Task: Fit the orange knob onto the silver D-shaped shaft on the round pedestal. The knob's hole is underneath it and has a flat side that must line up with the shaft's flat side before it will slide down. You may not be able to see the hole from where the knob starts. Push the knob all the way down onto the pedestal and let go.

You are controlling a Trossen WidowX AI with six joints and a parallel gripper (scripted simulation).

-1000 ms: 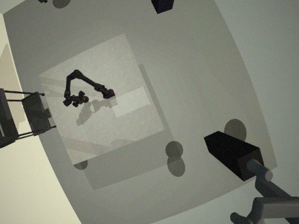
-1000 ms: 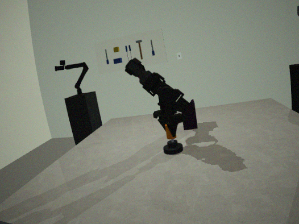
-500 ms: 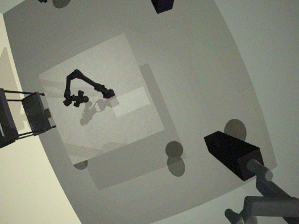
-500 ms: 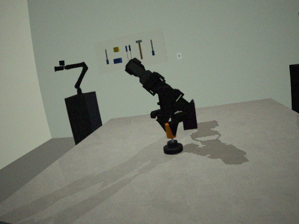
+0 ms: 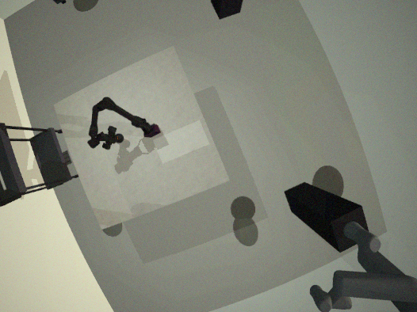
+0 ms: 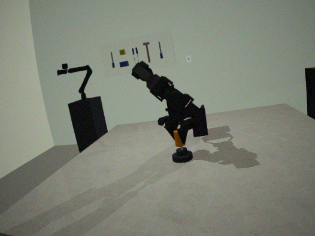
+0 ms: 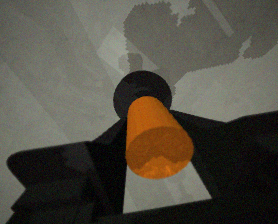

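The orange knob lies 3 cm above my gripper tip. Round my gripper tip: round pedestal (4 cm below).
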